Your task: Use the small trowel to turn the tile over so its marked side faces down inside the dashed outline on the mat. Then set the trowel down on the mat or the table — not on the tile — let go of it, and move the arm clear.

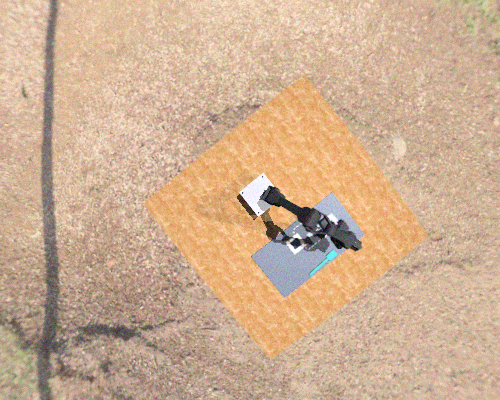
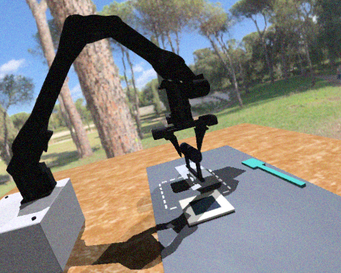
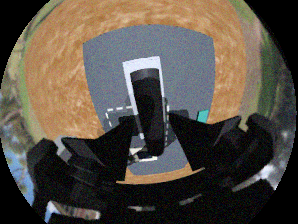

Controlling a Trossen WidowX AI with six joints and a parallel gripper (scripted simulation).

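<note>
Now: the grey mat 1 cm ahead of my gripper tip, 14 cm to the right of it and 8 cm below it. Round my gripper tip: tile 5 cm behind, 18 cm to the right, 6 cm below; teal trowel 15 cm ahead, 13 cm to the right, 6 cm below.
</note>
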